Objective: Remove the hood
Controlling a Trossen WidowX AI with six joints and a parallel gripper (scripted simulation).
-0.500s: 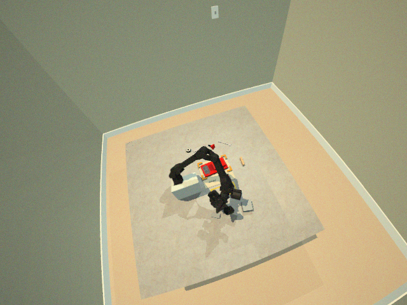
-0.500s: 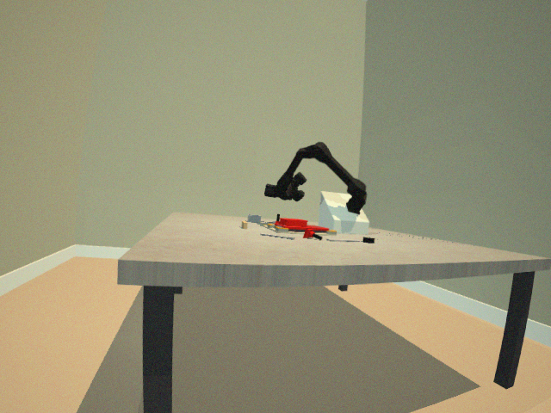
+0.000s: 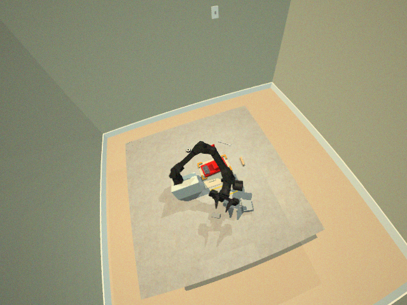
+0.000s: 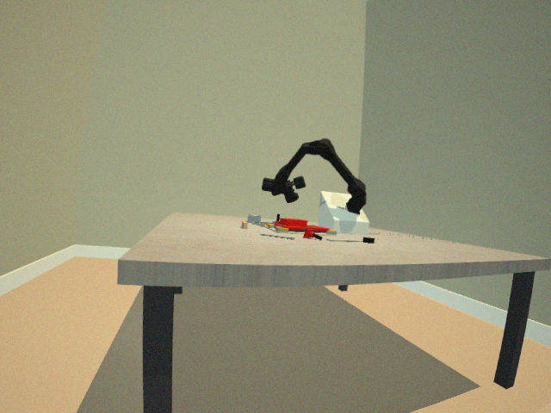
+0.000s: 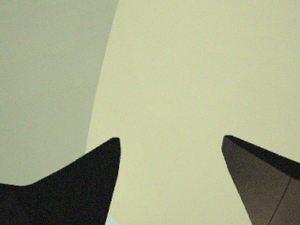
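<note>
My gripper tip is 40 cm to the right of the red hood, 18 cm above it and 7 cm short of it. Round my gripper tip: tan block: 40 cm to the left, 27 cm ahead, 21 cm below.
</note>
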